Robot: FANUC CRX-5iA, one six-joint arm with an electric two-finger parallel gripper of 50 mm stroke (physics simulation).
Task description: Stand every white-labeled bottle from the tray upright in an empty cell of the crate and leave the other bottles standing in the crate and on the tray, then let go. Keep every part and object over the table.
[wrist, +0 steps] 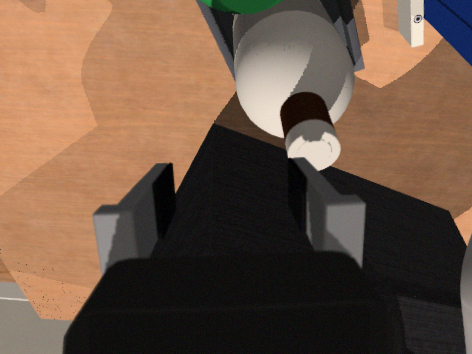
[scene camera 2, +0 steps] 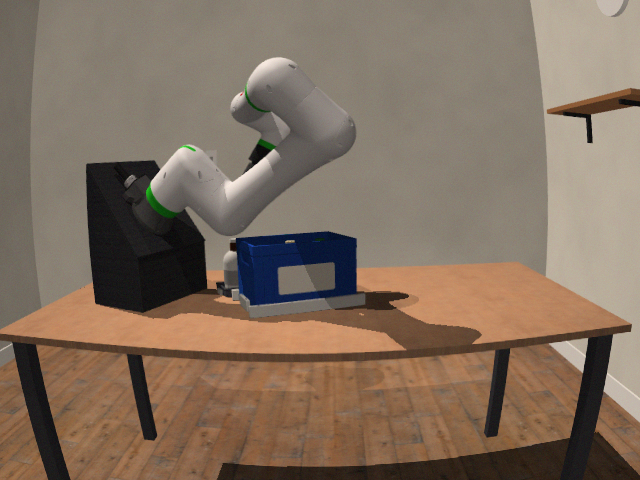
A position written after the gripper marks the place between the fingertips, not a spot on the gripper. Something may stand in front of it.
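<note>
A white bottle (wrist: 294, 76) can be seen, and so can the gripper (wrist: 231, 184).
</note>
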